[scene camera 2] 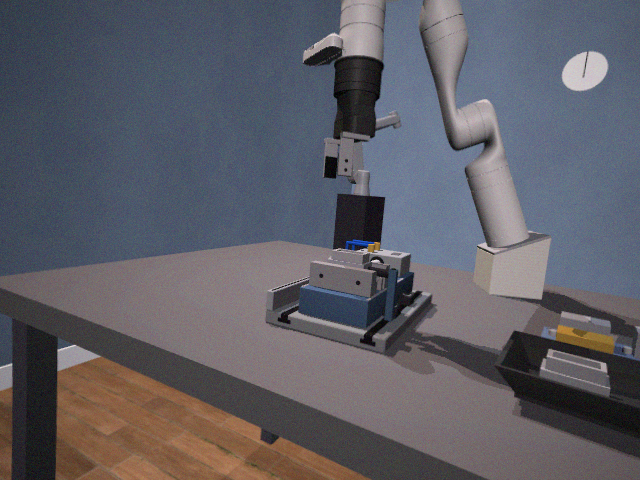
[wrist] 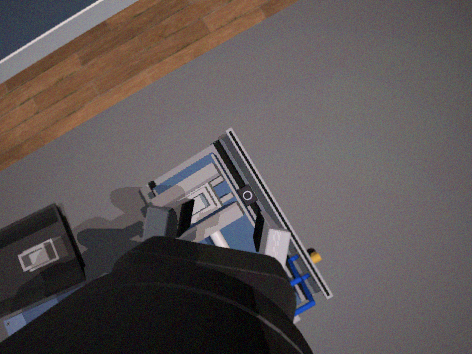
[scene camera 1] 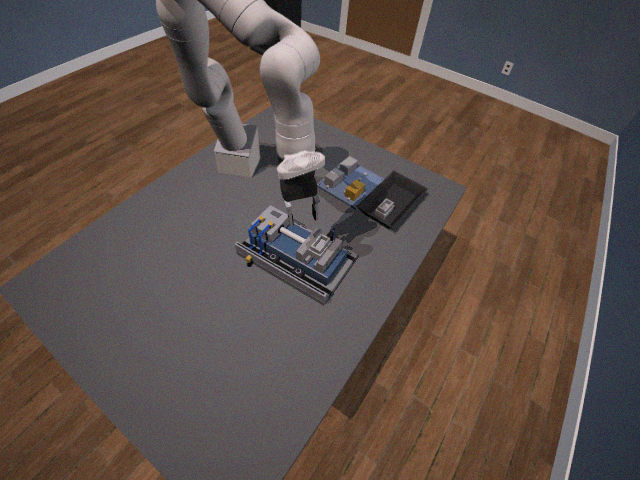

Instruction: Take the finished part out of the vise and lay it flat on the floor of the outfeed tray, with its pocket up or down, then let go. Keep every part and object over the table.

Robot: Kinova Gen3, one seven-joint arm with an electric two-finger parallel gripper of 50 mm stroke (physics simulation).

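Where they show: gripper, between the fingertips: (scene camera 2: 336, 176) (wrist: 223, 218) (scene camera 1: 303, 220); arm's base, origin of its link: (scene camera 2: 507, 240) (scene camera 1: 233, 139).
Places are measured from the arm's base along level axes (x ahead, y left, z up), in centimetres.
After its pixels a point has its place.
The finished part (scene camera 1: 321, 242) {y -9.3, x 50.4, z -1.7 cm} (scene camera 2: 349, 257) {y -9.5, x 52.2, z -1.0 cm} (wrist: 201, 201) {y -11.2, x 51.1, z -1.7 cm} is a light grey block with a rectangular pocket facing up. It sits between the grey jaws of the vise (scene camera 1: 331, 259) {y -9.7, x 54.8, z -4.6 cm} (scene camera 2: 342, 277) {y -8.8, x 54.6, z -3.7 cm} (wrist: 228, 215) {y -14.0, x 48.1, z -2.2 cm}, which has a blue base. My gripper (scene camera 1: 302, 219) {y -15.4, x 49.2, z 11.1 cm} (scene camera 2: 337, 173) {y -15.4, x 49.2, z 11.1 cm} (wrist: 223, 218) {y -15.4, x 49.2, z 11.1 cm} is open and empty, pointing down and well above the vise. In the wrist view the part shows up and left of the midpoint between the fingers. The dark outfeed tray (scene camera 1: 405, 192) {y 33.6, x 51.0, z -10.6 cm} (scene camera 2: 537, 384) {y 18.0, x 58.1, z -8.5 cm} (wrist: 30, 229) {y 21.9, x 56.4, z -9.6 cm} holds a similar grey part (scene camera 1: 385, 207) {y 20.5, x 51.4, z -8.6 cm} (scene camera 2: 573, 377) {y 20.4, x 53.1, z -8.5 cm} (wrist: 46, 252) {y 17.7, x 51.5, z -7.2 cm}.
A blue post (scene camera 2: 391, 297) {y -3.0, x 49.8, z -6.1 cm} with a dark nozzle stands close beside the vise jaws. Blue hoses (scene camera 1: 251, 235) {y -20.5, x 34.6, z -3.4 cm} (wrist: 307, 292) {y -20.6, x 34.6, z -3.5 cm} arch at the vise's other end. A raised rail (scene camera 1: 289, 274) {y -20.1, x 49.4, z -6.9 cm} runs along one side. A blue plate (scene camera 1: 368, 178) {y 29.9, x 37.4, z -11.0 cm} with an orange block (scene camera 1: 355, 190) {y 18.3, x 40.3, z -7.5 cm} (scene camera 2: 584, 338) {y 20.0, x 40.8, z -7.5 cm} adjoins the tray.
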